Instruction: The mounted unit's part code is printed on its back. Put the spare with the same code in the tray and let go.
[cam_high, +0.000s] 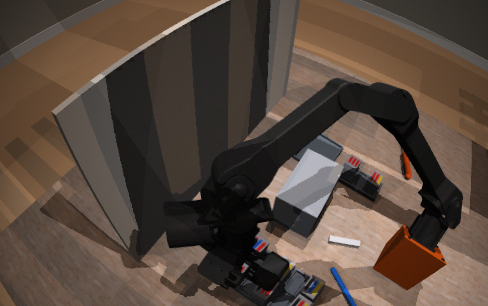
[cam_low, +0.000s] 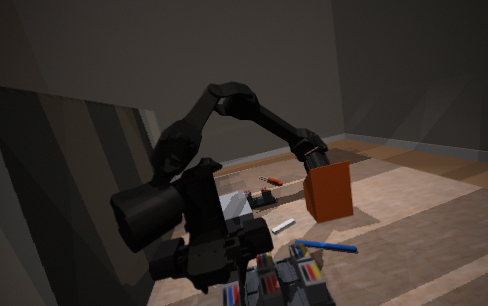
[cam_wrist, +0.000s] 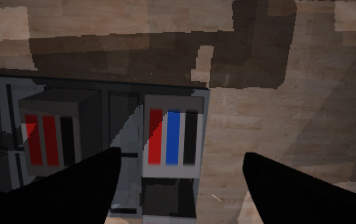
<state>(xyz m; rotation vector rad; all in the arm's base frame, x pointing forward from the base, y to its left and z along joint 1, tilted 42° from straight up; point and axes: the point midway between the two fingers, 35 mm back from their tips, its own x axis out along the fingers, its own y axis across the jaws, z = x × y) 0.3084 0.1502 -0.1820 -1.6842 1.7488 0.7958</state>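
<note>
Right now the grey spare is 30 mm below my gripper tip. Also, from my gripper tip: blue pen 230 mm behind, 100 mm to the right, 70 mm below; dark rack 80 mm behind, 30 mm to the right, 70 mm below; dark panel 210 mm ahead, 230 mm to the right, 150 mm above.
</note>
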